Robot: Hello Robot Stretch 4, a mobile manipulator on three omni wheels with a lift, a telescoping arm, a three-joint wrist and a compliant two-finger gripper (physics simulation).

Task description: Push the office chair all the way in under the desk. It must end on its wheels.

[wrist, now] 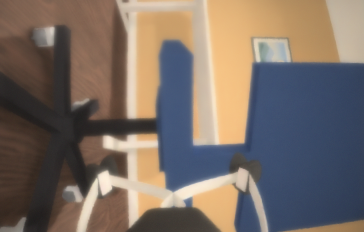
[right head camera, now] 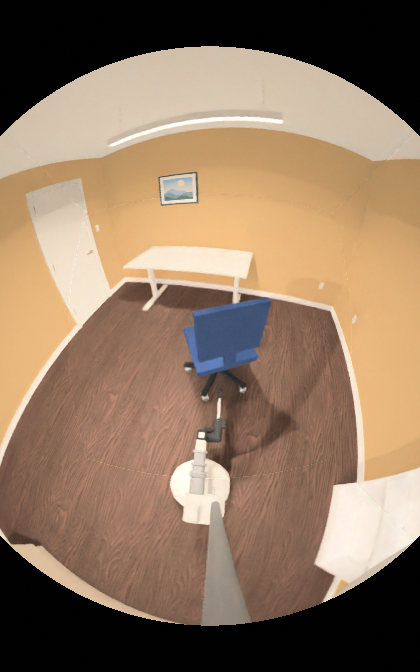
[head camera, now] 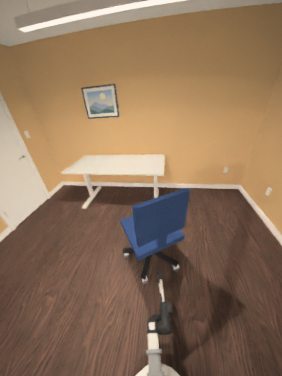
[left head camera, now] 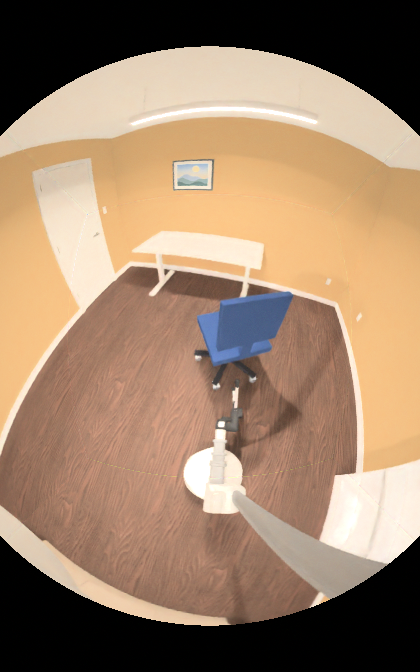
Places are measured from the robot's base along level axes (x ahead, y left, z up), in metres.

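Where they show: gripper, between the fingertips: (wrist: 174, 167) (head camera: 159, 274).
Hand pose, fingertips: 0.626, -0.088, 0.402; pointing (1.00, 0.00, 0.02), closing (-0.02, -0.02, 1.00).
Note:
After its pixels a point has its place, as x, y, z.
The blue office chair (head camera: 161, 220) @(0.839, -0.134, 0.760) (left head camera: 254, 322) (right head camera: 231, 331) (wrist: 305, 145) @(0.827, -0.106, 0.688) stands upright on its wheels, in front of the desk's right end and apart from it. Its backrest faces me and its seat points toward the desk, turned a little left. The white desk (head camera: 122, 164) @(2.142, 0.258, 0.694) (left head camera: 205, 246) (right head camera: 192, 260) (wrist: 202, 75) @(2.142, 0.275, 0.668) stands against the far wall. My gripper (head camera: 160, 276) @(0.626, -0.088, 0.402) (left head camera: 236, 384) (right head camera: 220, 393) (wrist: 174, 167) @(0.626, -0.088, 0.402) is open and empty, on the near side of the chair, behind its backrest. In the wrist view the fingertips stand wide apart in front of the seat and back support; contact cannot be told.
A white door (head camera: 17, 165) @(2.196, 1.938, 0.806) (left head camera: 75, 235) (right head camera: 67, 250) is in the left wall. A framed picture (head camera: 101, 101) @(2.686, 0.515, 1.564) (left head camera: 193, 175) (right head camera: 178, 189) (wrist: 271, 50) @(2.710, 0.641, 1.540) hangs above the desk. A white piece of furniture (left head camera: 350, 515) (right head camera: 350, 530) stands at the near right. Bare wall lies right of the desk.

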